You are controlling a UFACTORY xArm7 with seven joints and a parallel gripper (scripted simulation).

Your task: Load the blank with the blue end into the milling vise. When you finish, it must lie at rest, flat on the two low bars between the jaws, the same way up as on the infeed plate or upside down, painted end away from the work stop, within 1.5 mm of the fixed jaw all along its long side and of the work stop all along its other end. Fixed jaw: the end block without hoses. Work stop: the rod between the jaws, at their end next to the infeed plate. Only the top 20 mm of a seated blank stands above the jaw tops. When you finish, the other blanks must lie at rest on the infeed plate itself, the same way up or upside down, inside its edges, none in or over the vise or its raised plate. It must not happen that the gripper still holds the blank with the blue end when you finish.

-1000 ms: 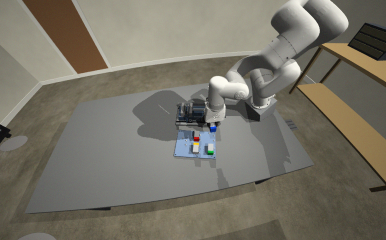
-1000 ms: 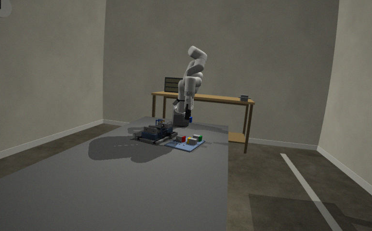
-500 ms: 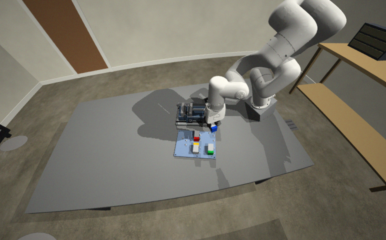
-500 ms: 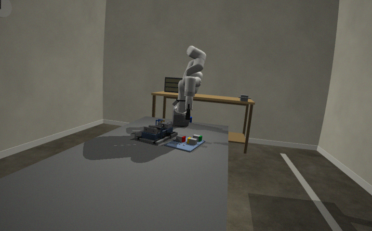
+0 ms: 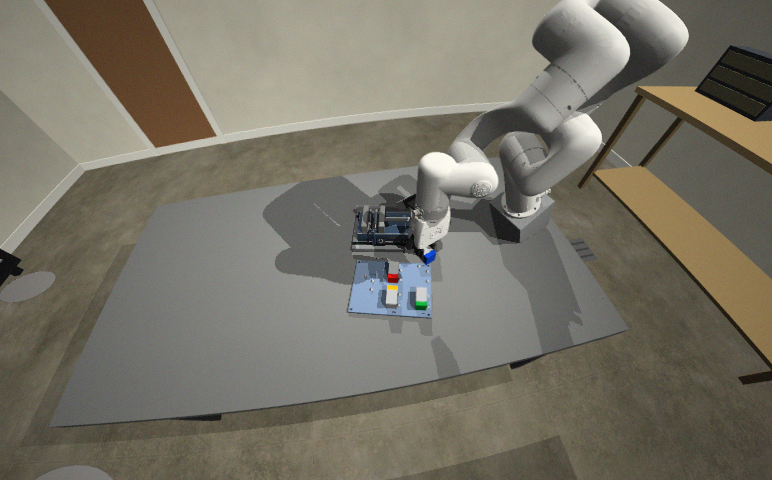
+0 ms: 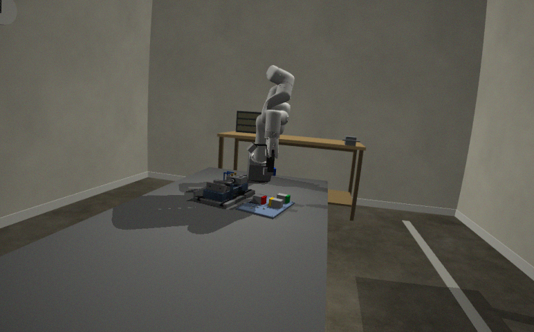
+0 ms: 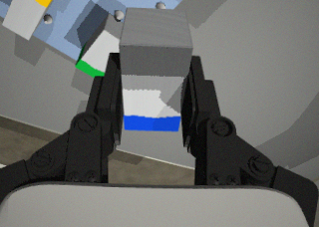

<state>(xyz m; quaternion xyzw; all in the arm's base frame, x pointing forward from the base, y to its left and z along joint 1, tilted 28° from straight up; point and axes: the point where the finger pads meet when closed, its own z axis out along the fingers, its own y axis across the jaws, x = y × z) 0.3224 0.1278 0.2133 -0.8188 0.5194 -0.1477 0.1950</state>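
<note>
The blue-ended blank lies 2 cm below my hand. Round my hand: yellow-ended blank: 10 cm ahead, 7 cm to the left, 15 cm below; then red-ended blank: 9 cm ahead, 2 cm to the right, 15 cm below; then green-ended blank: 2 cm ahead, 9 cm to the left, 15 cm below.
</note>
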